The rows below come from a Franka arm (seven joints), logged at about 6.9 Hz.
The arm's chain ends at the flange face. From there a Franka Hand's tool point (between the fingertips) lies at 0.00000 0.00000 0.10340 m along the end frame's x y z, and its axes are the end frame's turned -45 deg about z.
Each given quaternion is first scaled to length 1.
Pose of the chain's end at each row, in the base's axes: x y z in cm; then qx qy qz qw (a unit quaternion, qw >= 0):
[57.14 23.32 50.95 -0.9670 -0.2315 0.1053 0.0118]
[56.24 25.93 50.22 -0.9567 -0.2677 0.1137 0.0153]
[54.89 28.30 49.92 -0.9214 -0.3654 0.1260 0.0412]
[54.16 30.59 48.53 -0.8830 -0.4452 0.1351 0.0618]
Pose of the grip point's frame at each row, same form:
[54.98 23.05 40.84 -0.8048 -0.5840 0.0928 0.0512]
[53.91 25.60 40.15 -0.7814 -0.6134 0.0992 0.0576]
[52.18 28.13 39.94 -0.7114 -0.6902 0.1006 0.0863]
[51.12 30.47 38.65 -0.6454 -0.7492 0.1012 0.1088]

